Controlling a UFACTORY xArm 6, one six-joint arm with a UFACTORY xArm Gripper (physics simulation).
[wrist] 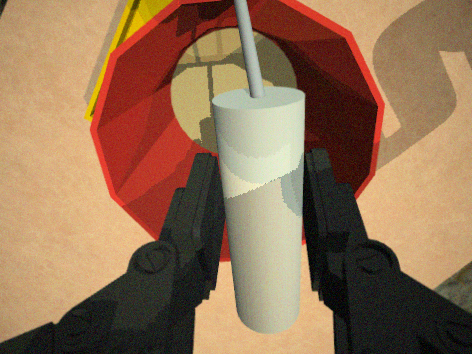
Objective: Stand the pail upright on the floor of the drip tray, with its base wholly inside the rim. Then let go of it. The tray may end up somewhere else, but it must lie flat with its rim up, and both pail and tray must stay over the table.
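Places are measured from the arm's base along level axes (x right, y ahead, z up), in millimetres.
Pixels of known places: gripper, fingertip midpoint: (261, 181).
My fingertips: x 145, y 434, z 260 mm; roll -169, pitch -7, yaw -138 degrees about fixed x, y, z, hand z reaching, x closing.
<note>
For each thing: its top centre in the pictures, then the offset to it from my fingertips. "pt": a spot on its surface instead. Level surfaces: height alone.
- red pail at a spot on its surface: (145, 155) pt dz -139, dx +37, dy +86 mm
- yellow drip tray at its top centre: (205, 81) dz -302, dx +22, dy +33 mm
- tan table top at its surface level: dz -328 mm
The red pail (145, 155) is seen from above with its mouth toward the camera and its pale round bottom visible inside. Its handle is a thin grey wire with a thick whitish cylindrical grip (262, 215). My gripper (261, 181) is shut on this grip, one dark finger on each side, over the near part of the pail's mouth. The yellow drip tray (140, 17) shows at the upper left, partly behind the pail; the pail and the view's edge hide the rest of it. Whether the pail's base touches anything is hidden.
The tan table top (40, 175) lies around the pail and tray. A broad shadow falls on the table at the right. A dark grey patch shows past the table at the lower right, and a small dark corner at the top left.
</note>
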